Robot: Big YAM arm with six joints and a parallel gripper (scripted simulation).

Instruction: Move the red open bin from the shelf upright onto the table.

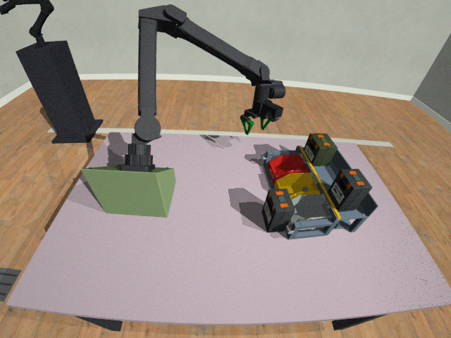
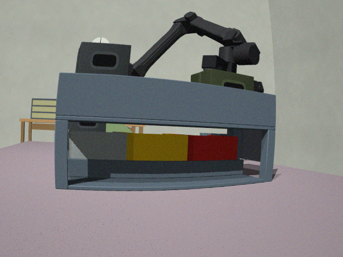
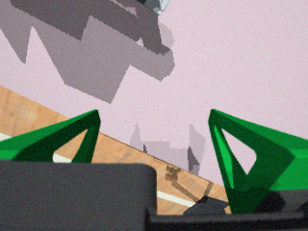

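Now: the red open bin 15 cm to the right of my hand, 15 cm ahead of it and 10 cm below it. Also, from my hand: grey bin 37 cm to the right, 16 cm ahead, 10 cm below; yellow bin 26 cm to the right, 15 cm ahead, 10 cm below.
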